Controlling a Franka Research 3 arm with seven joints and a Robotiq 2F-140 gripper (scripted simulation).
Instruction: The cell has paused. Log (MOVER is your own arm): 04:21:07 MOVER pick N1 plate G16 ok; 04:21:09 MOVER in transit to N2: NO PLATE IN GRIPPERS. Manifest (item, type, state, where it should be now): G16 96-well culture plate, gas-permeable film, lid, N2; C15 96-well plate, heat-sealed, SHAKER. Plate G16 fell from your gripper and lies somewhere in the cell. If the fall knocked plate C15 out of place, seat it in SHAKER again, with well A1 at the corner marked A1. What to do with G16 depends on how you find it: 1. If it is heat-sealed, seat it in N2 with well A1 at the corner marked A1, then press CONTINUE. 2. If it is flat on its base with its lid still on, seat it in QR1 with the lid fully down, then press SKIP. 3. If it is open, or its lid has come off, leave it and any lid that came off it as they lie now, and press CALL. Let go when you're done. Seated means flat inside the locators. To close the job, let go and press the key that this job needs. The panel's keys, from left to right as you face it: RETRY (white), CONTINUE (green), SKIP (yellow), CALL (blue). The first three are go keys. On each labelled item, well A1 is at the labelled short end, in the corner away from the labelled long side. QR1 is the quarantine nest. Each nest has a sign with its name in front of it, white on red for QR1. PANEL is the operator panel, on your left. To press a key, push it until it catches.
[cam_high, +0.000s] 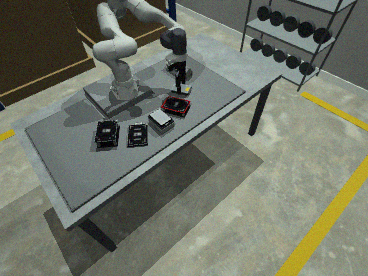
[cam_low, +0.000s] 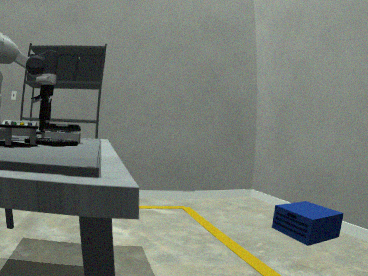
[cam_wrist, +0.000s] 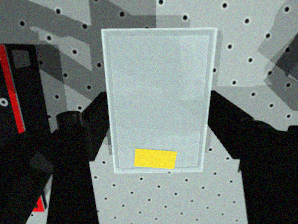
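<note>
Now: hand 10 mm above the plate lid. The rest, counted from my hand: blue CALL key 120 mm to the left, 110 mm behind, 20 mm above; QR1 nest 140 mm to the right, 100 mm ahead, 10 mm below; yellow SKIP key 160 mm behind, 120 mm to the left, 20 mm above.
</note>
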